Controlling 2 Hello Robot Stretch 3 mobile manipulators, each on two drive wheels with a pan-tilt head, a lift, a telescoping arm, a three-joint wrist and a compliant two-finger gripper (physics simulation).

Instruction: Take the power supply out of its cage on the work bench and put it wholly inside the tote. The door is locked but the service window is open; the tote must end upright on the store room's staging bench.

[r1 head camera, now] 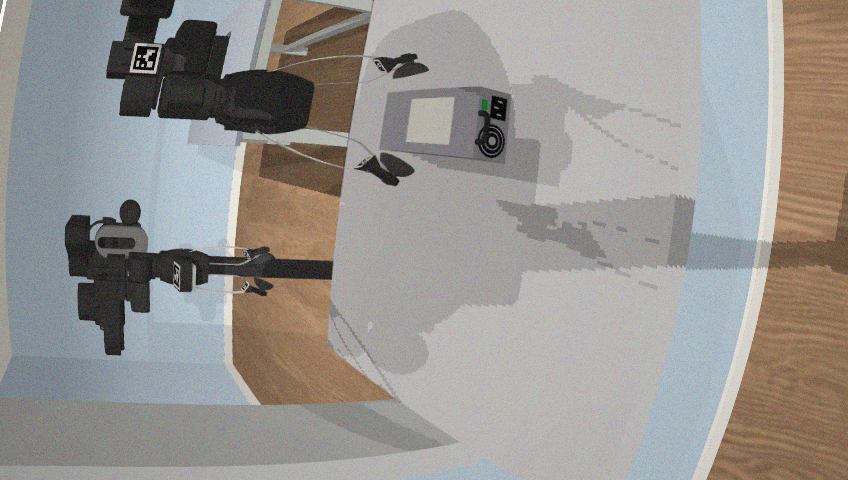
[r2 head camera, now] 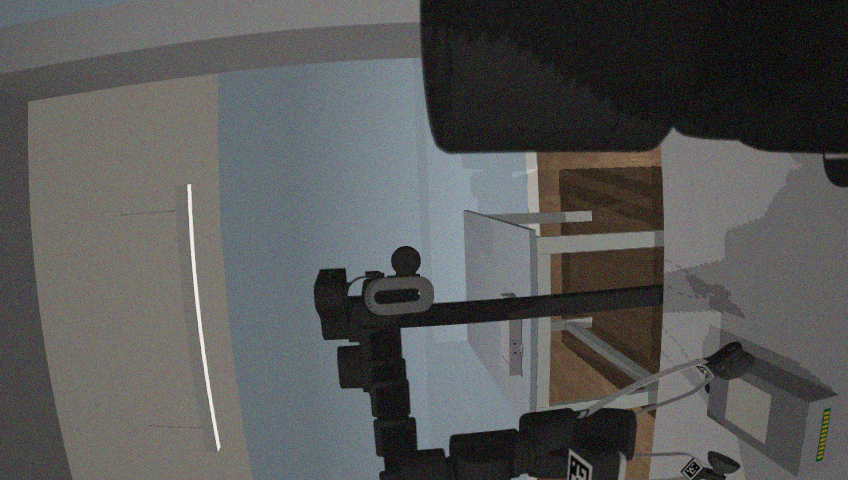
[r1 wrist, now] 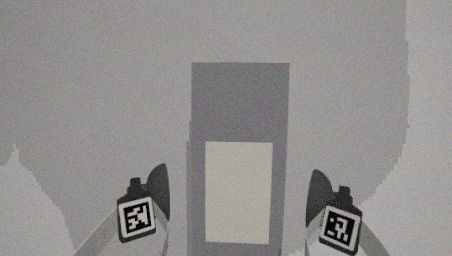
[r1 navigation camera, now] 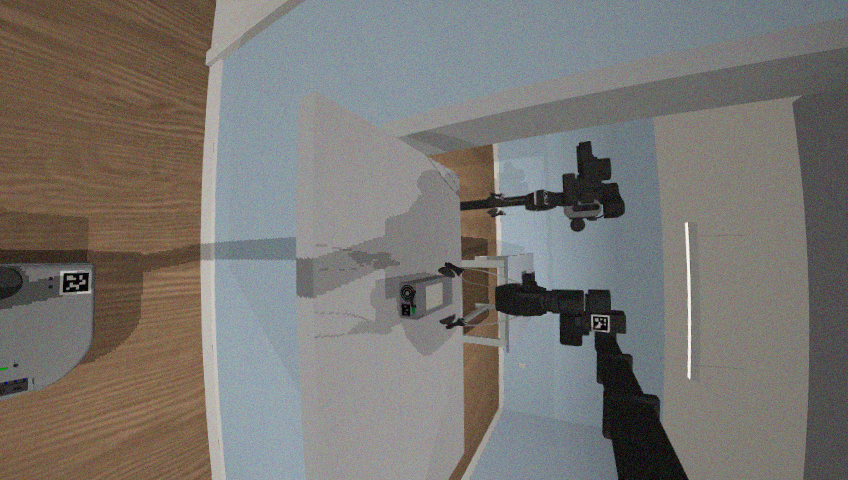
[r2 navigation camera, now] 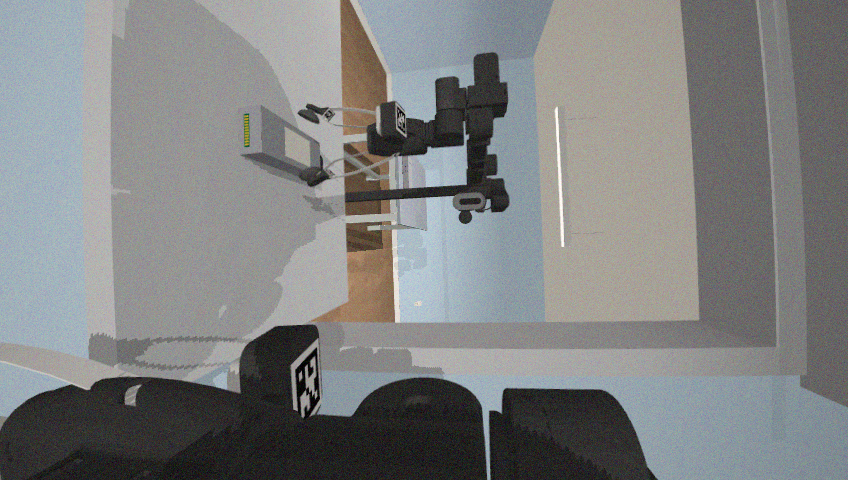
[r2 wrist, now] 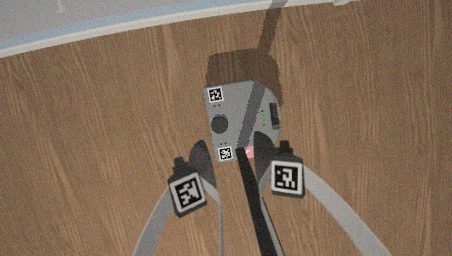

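The power supply (r1 head camera: 430,120) (r1 navigation camera: 433,297) (r1 wrist: 240,100) (r2 head camera: 788,416) (r2 navigation camera: 273,136), a grey box with a pale label, rests on the wide grey ledge (r1 head camera: 565,356) (r1 navigation camera: 368,416) of the service window. The r1 gripper (r1 head camera: 406,115) (r1 navigation camera: 449,296) (r1 wrist: 239,195) (r2 head camera: 728,411) (r2 navigation camera: 312,144) is open. Its fingers stand on either side of the box's near end; in the r1 wrist view a gap shows on both sides. The r2 gripper (r1 head camera: 261,270) (r1 navigation camera: 496,204) (r2 wrist: 234,152) is open and empty, apart from the box. The tote and the cage do not show.
A pale-framed table (r1 head camera: 261,41) (r2 head camera: 542,356) stands beyond the window. The window frame (r1 head camera: 208,434) (r2 navigation camera: 535,333) bounds the opening. A robot base (r2 wrist: 240,95) is on the wooden floor (r2 wrist: 100,125) below the r2 gripper. The r2 arm fills the lower r2 navigation view.
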